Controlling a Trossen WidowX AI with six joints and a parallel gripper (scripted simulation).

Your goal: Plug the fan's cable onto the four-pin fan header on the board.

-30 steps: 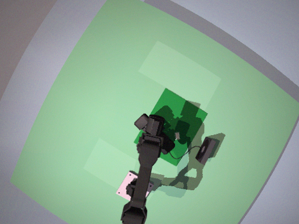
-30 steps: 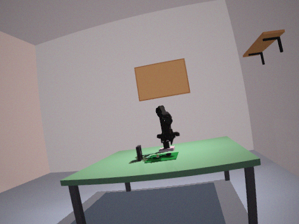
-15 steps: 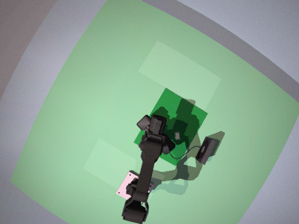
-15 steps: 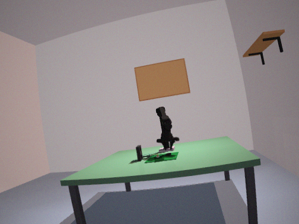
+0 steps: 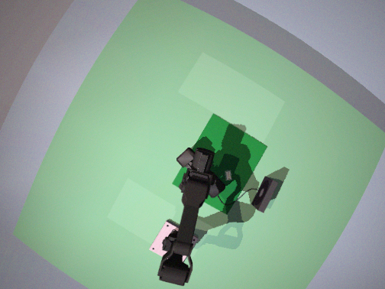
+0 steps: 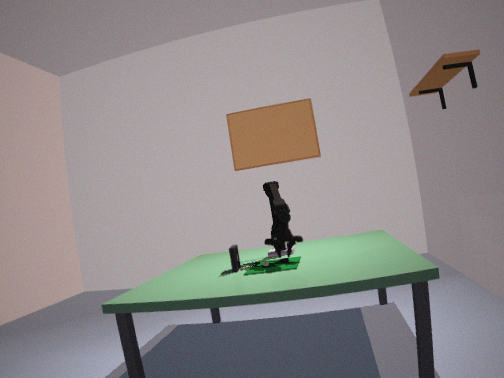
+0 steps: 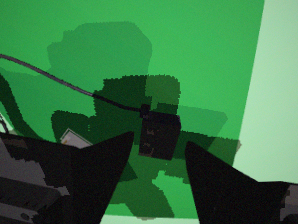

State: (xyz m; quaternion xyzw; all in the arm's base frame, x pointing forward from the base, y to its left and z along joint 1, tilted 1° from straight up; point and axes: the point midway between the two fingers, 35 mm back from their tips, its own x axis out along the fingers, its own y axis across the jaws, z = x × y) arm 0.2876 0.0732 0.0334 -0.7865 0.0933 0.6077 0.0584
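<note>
Right now the dark grey fan plug is 1 cm below my gripper tip and 1 cm ahead of it. The rest, counted from my gripper tip: four-pin header 9 cm to the right, 3 cm below, 2 cm ahead; dark green board 5 cm to the right, 4 cm below, 4 cm ahead; black fan 23 cm to the right, 4 cm ahead, 3 cm above.
</note>
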